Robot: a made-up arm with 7 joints.
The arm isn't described. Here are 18 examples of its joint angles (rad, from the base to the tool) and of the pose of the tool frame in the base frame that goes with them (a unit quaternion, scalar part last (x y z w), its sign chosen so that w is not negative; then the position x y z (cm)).
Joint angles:
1: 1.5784 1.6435 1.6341 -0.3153 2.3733 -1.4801 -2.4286
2: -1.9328 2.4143 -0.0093 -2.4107 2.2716 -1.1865 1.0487
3: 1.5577 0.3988 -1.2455 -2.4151 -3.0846 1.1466 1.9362
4: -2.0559 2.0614 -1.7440 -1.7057 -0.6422 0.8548 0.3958
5: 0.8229 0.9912 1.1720 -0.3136 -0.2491 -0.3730 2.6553
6: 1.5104 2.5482 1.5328 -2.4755 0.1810 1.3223 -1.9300
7: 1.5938 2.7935 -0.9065 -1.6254 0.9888 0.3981 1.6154
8: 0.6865 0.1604 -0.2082 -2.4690 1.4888 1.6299 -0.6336
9: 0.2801 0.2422 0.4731 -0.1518 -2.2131 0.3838 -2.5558
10: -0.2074 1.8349 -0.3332 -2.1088 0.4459 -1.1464 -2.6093
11: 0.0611 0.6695 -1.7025 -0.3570 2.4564 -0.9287 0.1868
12: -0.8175 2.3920 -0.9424 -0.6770 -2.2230 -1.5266 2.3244
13: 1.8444 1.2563 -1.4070 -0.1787 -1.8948 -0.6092 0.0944
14: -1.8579 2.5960 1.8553 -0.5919 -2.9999 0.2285 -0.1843
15: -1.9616 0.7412 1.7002 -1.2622 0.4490 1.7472 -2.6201
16: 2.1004 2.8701 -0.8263 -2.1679 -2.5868 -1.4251 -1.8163
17: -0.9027 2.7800 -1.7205 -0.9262 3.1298 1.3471 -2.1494
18: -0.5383 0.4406 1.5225 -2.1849 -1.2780 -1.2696 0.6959
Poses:
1: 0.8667 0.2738 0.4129 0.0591 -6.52 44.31 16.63
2: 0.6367 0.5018 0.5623 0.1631 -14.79 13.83 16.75
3: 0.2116 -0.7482 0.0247 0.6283 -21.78 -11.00 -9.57
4: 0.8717 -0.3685 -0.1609 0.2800 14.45 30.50 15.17
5: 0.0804 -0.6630 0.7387 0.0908 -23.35 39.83 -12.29
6: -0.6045 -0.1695 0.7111 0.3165 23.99 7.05 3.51
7: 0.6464 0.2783 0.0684 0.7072 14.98 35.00 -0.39
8: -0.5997 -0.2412 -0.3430 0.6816 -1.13 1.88 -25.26
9: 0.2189 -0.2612 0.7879 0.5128 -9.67 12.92 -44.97
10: -0.6796 0.3316 0.2669 0.5975 18.41 24.64 4.34
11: 0.2755 -0.4445 0.3363 0.7832 -3.83 23.55 -41.34
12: 0.4664 0.2722 0.2706 0.7970 -3.89 37.43 27.77
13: 0.9003 -0.3354 0.2573 0.1038 -31.78 29.87 19.55
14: 0.4993 0.1819 0.6752 0.5115 -34.43 32.09 -2.50
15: 0.4790 -0.7924 -0.3183 0.2033 27.30 26.31 18.87
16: 0.5247 0.6152 -0.4578 0.3697 4.52 28.94 -7.08
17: 0.3091 -0.3136 -0.2433 0.8643 -19.19 32.58 24.93
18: 0.6869 -0.6405 -0.3270 0.1048 12.23 24.95 -10.96
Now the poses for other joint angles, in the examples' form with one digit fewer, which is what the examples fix.
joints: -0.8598 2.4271 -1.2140 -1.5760 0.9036 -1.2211 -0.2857
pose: 0.381 -0.677 -0.576 0.254 4.1 34.0 18.1
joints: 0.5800 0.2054 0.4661 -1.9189 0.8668 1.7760 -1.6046
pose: -0.210 -0.121 -0.504 0.829 -1.7 15.7 -30.1
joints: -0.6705 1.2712 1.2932 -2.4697 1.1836 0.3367 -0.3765
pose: -0.308 0.911 0.221 0.160 3.8 22.9 10.2
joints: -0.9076 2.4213 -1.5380 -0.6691 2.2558 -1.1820 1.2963
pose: 0.062 -0.996 0.064 0.012 -8.7 40.2 22.4
